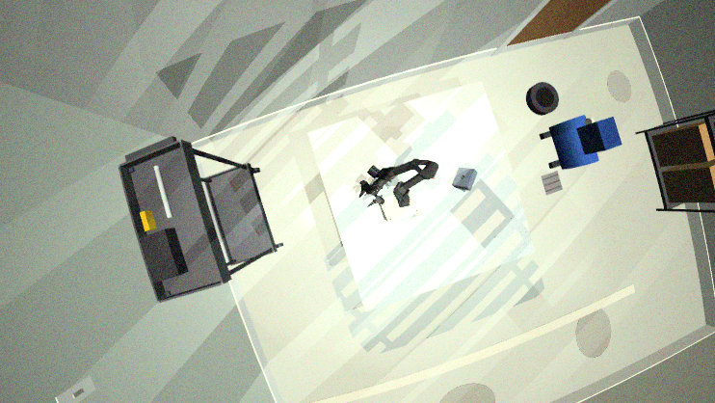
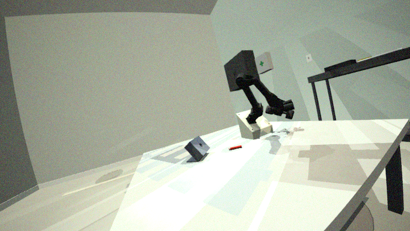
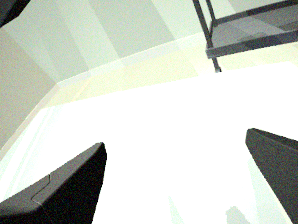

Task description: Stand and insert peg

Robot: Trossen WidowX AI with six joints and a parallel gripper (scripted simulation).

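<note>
Now: the red peg 490 mm ahead of my gripper tip, 70 mm to the left of it and 110 mm below it. Round my gripper tip: sloped panel (690 mm ahead, 20 mm to the left, 50 mm below).
</note>
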